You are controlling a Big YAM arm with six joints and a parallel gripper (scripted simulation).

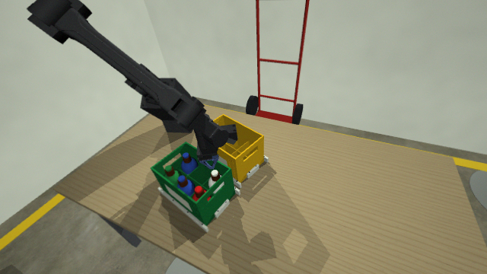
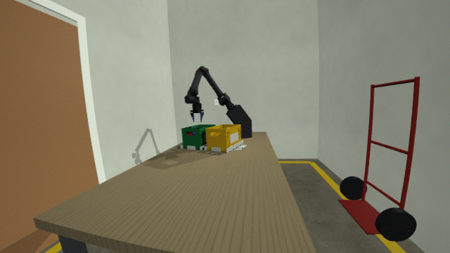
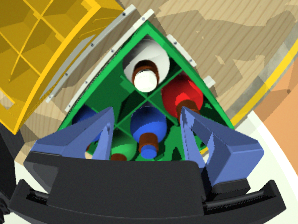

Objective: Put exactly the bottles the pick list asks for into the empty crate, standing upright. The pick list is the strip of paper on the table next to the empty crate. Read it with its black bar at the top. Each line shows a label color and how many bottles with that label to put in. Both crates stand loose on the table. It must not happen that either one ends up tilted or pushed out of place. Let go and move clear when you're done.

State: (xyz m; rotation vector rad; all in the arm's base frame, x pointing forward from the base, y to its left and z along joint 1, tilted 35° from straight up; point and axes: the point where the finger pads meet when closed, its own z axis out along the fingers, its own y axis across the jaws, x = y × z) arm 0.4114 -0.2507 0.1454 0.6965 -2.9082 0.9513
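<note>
Now: hand 14 cm above the white-labelled bottle. Round my hand: green crate: 15 cm below, 10 cm behind, 1 cm to the right; then red-label bottle: 14 cm below, 8 cm to the right, 3 cm behind; then green-label bottle: 20 cm behind, 14 cm below, 2 cm to the right.
</note>
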